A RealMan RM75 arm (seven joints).
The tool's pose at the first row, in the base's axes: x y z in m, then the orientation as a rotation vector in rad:
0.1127, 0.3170, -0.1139, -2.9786, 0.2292, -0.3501
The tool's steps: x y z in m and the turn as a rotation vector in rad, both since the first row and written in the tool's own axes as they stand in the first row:
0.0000, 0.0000, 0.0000, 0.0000, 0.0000, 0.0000
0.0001, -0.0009, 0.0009, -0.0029, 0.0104, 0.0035
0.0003, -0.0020, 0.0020, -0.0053, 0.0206, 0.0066
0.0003, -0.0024, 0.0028, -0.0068, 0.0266, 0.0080
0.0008, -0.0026, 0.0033, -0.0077, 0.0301, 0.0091
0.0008, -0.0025, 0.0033, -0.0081, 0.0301, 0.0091
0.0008, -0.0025, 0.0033, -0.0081, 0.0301, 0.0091
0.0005, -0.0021, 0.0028, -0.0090, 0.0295, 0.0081
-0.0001, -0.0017, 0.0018, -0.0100, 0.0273, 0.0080
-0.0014, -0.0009, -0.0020, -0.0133, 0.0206, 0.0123
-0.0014, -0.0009, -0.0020, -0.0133, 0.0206, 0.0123
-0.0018, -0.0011, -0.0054, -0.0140, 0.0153, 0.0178
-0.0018, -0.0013, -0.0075, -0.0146, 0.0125, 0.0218
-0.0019, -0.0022, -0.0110, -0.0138, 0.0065, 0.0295
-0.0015, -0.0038, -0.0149, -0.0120, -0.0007, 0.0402
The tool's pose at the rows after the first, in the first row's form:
0.1127, 0.3170, -0.1139, -2.9786, 0.2292, -0.3501
0.1131, 0.3180, -0.1146, -2.9795, 0.2362, -0.3653
0.1137, 0.3191, -0.1155, -2.9800, 0.2425, -0.3802
0.1140, 0.3196, -0.1162, -2.9804, 0.2455, -0.3890
0.1146, 0.3198, -0.1165, -2.9806, 0.2478, -0.3941
0.1146, 0.3197, -0.1165, -2.9810, 0.2479, -0.3941
0.1146, 0.3197, -0.1165, -2.9810, 0.2479, -0.3941
0.1141, 0.3193, -0.1162, -2.9822, 0.2465, -0.3933
0.1133, 0.3189, -0.1154, -2.9835, 0.2464, -0.3901
0.1110, 0.3179, -0.1121, -2.9865, 0.2529, -0.3795
0.1110, 0.3179, -0.1121, -2.9865, 0.2529, -0.3795
0.1098, 0.3178, -0.1089, -2.9866, 0.2607, -0.3709
0.1093, 0.3177, -0.1069, -2.9866, 0.2665, -0.3662
0.1085, 0.3182, -0.1034, -2.9847, 0.2771, -0.3563
0.1082, 0.3193, -0.0993, -2.9811, 0.2917, -0.3443

